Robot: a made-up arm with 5 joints.
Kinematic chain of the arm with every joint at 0, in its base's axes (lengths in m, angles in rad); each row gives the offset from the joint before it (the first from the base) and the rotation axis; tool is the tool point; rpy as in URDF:
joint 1: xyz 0.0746 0 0.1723 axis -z
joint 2: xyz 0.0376 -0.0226 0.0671 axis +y
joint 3: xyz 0.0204 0 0.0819 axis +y
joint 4: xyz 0.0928 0 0.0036 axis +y
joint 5: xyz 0.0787 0.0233 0 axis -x
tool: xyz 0 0 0 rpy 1.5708 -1.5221 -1.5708
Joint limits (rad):
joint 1: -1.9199..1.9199
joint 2: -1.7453..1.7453
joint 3: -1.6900..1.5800
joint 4: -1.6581..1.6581
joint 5: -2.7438..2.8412
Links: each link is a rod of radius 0.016 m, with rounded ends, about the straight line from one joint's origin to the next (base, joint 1, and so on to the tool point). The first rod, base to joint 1, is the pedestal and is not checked.
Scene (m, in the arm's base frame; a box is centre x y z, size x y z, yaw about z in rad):
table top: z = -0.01
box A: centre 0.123 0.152 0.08 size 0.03 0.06 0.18 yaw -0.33
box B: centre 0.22 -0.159 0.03 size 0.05 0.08 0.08 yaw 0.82
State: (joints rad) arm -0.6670 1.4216 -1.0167 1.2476 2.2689
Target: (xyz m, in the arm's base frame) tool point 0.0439 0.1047 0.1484
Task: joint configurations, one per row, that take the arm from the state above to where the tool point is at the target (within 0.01 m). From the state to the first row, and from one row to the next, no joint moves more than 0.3 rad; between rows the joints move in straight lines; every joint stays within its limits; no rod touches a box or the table.
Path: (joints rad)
1: -0.7639 1.1544 -0.9801 1.2244 2.2949
2: -0.8609 0.8873 -0.9436 1.2012 2.3209
3: -0.9578 0.6201 -0.9070 1.1780 2.3468
4: -1.0548 0.3529 -0.8705 1.1548 2.3728
5: -1.1517 0.0857 -0.8339 1.1317 2.3988
6: -1.2486 -0.1814 -0.7974 1.1085 2.4248
7: -1.3688 0.0662 -0.6610 1.2184 2.3936
8: -1.4890 0.3139 -0.5247 1.3283 2.3624
9: -1.6092 0.5615 -0.3884 1.4382 2.3313
10: -1.7294 0.8091 -0.2520 1.5482 2.3001
11: -1.8496 1.0568 -0.1157 1.6581 2.2689

